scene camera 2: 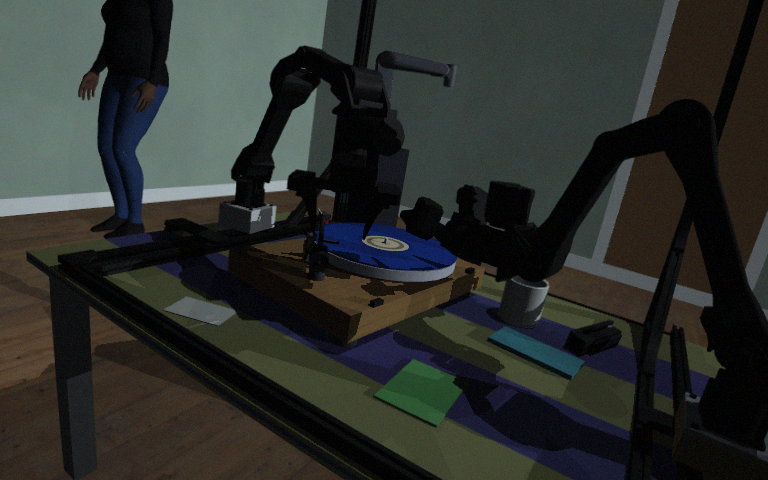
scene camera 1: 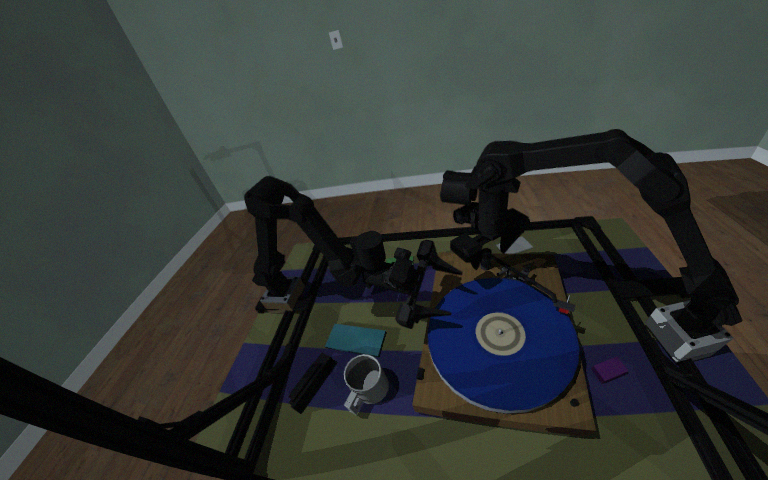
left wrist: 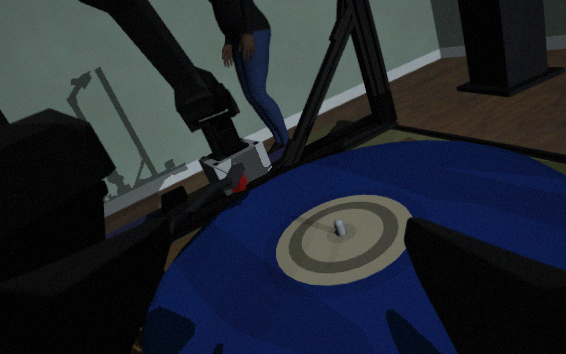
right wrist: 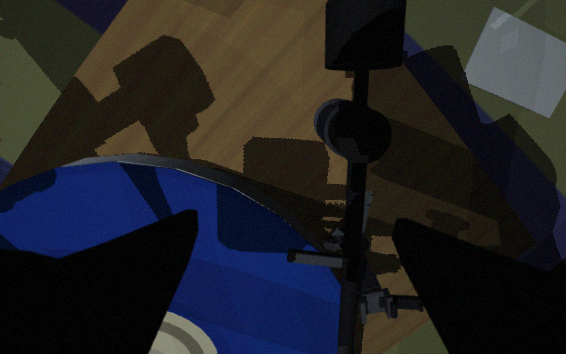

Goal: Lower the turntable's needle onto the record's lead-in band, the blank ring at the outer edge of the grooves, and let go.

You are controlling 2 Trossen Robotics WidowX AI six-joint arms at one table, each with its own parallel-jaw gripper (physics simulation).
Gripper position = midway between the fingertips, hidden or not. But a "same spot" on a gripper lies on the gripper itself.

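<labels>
Scene camera 1 and the left wrist view both show my left gripper, and I see it in scene camera 2 (416,221) too, while in the right wrist view it is out of frame. On my left gripper, (left wrist: 104,291) and (scene camera 1: 442,267) are the same spot. Then there is a blue record, which I can see in the left wrist view (270,265), in scene camera 2 (403,251), in the right wrist view and in scene camera 1. On the record, (right wrist: 238,284) is the same spot as (scene camera 1: 498,295).
</labels>
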